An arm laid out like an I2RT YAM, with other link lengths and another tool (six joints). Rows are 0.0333 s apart.
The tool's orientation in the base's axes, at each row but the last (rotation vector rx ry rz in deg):
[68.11, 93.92, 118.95]
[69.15, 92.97, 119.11]
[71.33, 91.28, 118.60]
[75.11, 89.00, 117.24]
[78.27, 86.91, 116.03]
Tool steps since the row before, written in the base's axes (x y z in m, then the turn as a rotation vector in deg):
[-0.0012, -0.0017, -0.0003, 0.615, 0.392, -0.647]
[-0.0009, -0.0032, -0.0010, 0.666, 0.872, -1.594]
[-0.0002, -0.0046, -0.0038, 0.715, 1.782, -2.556]
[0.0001, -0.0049, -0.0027, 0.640, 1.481, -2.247]
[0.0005, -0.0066, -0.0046, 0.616, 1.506, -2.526]
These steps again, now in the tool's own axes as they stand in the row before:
[-0.0004, 0.0000, -0.0021, -0.434, -0.538, 0.688]
[-0.0019, 0.0000, -0.0029, -0.594, -1.536, 1.017]
[-0.0046, -0.0017, -0.0034, -0.492, -2.708, 1.626]
[-0.0046, -0.0004, -0.0031, -0.495, -2.344, 1.384]
[-0.0071, -0.0010, -0.0036, -0.611, -2.600, 1.377]

